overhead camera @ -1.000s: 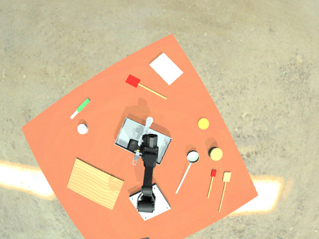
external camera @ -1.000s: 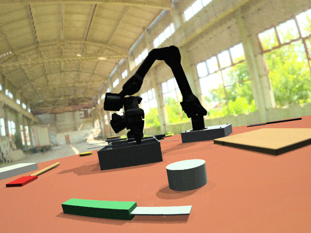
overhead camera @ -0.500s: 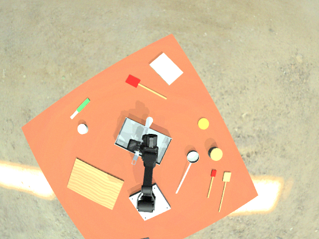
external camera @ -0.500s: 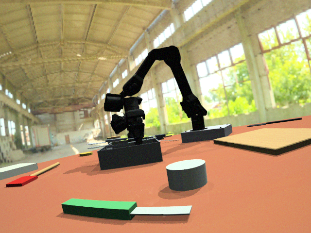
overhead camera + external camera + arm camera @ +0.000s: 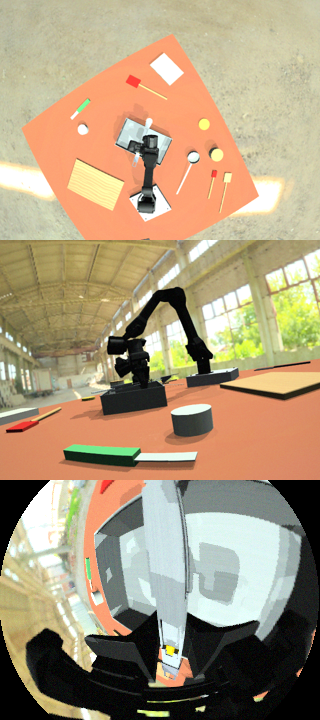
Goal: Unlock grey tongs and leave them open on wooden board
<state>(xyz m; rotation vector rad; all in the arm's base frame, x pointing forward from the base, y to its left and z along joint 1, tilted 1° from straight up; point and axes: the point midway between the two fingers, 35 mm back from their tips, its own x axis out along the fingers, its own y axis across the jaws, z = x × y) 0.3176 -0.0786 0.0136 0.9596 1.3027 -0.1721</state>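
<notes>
The roasting tin lies 10 mm ahead of my gripper tip, 40 mm to the right of it and 10 mm below it. Also, from my gripper tip: yellow disc: 40 mm behind, 430 mm to the right, 30 mm below; wooden board: 140 mm behind, 400 mm to the left, 30 mm below; red spatula: 320 mm ahead, 170 mm to the right, 30 mm below.
</notes>
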